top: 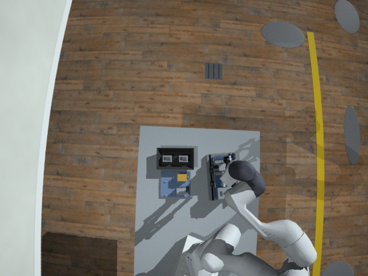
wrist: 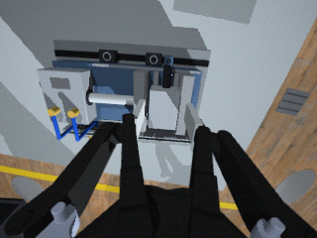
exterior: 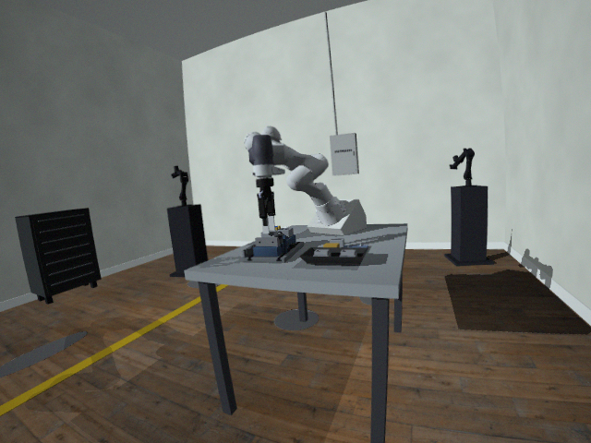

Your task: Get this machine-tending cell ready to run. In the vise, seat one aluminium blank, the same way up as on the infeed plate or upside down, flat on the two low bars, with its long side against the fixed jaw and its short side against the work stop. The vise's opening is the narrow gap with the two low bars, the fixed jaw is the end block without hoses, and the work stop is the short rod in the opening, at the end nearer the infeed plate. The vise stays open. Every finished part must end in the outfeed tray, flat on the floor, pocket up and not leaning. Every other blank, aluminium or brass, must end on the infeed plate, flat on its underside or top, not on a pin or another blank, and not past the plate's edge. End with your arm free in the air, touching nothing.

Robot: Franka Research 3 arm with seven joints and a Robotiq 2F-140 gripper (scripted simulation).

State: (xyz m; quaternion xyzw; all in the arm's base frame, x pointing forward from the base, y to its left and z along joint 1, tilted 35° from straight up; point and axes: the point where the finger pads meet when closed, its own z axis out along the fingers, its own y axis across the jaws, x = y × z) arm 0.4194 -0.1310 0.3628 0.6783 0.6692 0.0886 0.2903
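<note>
Right now my hand is 7 cm past the vise, 1 cm to the right of it and 10 cm above it. From my hand the other things lie so: brass blank (3 cm behind, 26 cm to the left, 12 cm below).
</note>
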